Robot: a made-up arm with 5 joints. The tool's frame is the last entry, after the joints. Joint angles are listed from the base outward. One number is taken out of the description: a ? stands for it. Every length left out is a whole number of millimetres.
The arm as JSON. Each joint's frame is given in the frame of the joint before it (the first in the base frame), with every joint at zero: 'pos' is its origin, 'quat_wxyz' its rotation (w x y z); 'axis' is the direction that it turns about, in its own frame. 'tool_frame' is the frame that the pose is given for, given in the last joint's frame.
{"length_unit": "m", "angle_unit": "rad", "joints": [
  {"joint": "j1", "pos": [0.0, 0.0, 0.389], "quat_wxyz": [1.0, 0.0, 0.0, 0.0], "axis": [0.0, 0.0, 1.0]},
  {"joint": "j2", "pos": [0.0, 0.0, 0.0], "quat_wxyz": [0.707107, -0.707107, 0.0, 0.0], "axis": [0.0, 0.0, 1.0]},
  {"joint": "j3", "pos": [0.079, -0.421, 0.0], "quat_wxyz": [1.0, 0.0, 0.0, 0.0], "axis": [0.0, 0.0, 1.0]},
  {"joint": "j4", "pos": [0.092, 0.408, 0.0], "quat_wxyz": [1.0, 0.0, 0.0, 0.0], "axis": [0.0, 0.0, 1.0]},
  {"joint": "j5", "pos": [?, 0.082, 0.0], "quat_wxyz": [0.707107, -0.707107, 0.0, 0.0], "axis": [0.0, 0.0, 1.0]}
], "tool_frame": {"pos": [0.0, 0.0, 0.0], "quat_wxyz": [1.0, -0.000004, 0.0, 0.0]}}
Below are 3 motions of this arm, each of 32 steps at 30 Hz.
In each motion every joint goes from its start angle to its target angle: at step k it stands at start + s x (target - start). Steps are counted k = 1, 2, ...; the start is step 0. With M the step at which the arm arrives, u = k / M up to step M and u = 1 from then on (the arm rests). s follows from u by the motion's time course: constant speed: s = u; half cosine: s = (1 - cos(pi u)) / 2; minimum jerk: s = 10 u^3 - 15 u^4 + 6 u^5.
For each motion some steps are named. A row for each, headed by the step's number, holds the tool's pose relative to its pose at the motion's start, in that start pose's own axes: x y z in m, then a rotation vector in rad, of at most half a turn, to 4 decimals.
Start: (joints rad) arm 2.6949 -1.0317 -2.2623 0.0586 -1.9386
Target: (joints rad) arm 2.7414 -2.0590 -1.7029 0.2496 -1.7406
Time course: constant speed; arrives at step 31
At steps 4, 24, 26, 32:
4: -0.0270 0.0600 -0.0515 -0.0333 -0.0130 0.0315
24: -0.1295 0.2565 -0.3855 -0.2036 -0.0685 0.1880
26: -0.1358 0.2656 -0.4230 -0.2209 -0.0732 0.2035
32: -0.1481 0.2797 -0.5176 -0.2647 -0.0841 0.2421

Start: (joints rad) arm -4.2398 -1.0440 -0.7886 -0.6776 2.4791
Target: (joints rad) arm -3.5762 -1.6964 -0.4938 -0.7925 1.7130
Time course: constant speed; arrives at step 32
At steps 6, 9, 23, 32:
6: -0.0255 -0.0218 -0.0468 0.0081 -0.1118 -0.0399
9: -0.0332 -0.0348 -0.0707 0.0205 -0.1646 -0.0572
23: -0.0235 -0.1026 -0.1787 0.1413 -0.3665 -0.1144
32: 0.0181 -0.1413 -0.2388 0.2602 -0.4441 -0.1309

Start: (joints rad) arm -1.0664 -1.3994 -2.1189 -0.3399 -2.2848
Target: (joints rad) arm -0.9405 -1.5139 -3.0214 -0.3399 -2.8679
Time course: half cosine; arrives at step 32
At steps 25, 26, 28, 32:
25: -0.3499 0.2490 -0.2267 -0.4231 -0.8109 -0.4355
26: -0.3586 0.2541 -0.2398 -0.4294 -0.8423 -0.4488
28: -0.3717 0.2617 -0.2609 -0.4381 -0.8924 -0.4696
32: -0.3820 0.2675 -0.2788 -0.4444 -0.9341 -0.4864

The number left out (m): 0.064
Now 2 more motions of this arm.
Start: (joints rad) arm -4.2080 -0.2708 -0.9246 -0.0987 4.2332
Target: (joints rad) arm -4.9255 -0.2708 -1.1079 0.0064 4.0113
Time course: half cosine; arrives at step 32
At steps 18, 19, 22, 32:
18: -0.1926 -0.0583 -0.0526 0.1759 -0.3785 -0.0232
19: -0.2065 -0.0633 -0.0605 0.1923 -0.4078 -0.0255
22: -0.2436 -0.0774 -0.0850 0.2398 -0.4884 -0.0322
32: -0.2995 -0.1003 -0.1341 0.3256 -0.6204 -0.0438

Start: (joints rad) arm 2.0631 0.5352 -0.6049 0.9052 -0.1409
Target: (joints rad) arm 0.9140 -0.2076 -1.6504 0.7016 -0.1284
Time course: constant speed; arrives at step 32
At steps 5, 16, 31, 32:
5: -0.0094 0.0859 -0.1204 0.0689 0.3232 0.1421
16: -0.2232 0.3034 -0.3332 0.0634 0.9858 0.5704
31: -0.7717 0.3243 -0.4160 -0.3935 1.6645 1.2850
32: -0.8060 0.3064 -0.4158 -0.4460 1.6950 1.3317

